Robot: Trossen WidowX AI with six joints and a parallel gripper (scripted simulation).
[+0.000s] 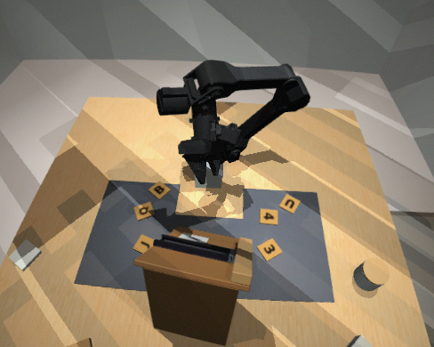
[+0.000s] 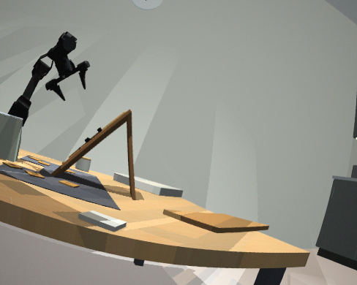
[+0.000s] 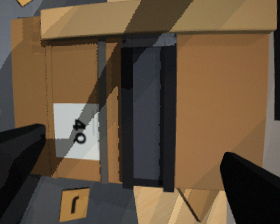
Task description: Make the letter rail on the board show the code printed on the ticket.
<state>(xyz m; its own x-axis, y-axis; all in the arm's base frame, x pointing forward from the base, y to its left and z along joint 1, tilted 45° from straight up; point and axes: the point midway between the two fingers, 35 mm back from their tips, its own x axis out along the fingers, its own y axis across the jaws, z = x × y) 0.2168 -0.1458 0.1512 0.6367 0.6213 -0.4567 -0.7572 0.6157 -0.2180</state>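
Right now my gripper tip is 7 cm past the tile marked 4, 19 cm to the right of it and 29 cm above it. The rest, counted from my gripper tip: q tile: 7 cm behind, 23 cm to the right, 29 cm below; dark mat: 3 cm behind, 1 cm to the right, 30 cm below; white ticket: 6 cm ahead, 4 cm to the right, 21 cm below.
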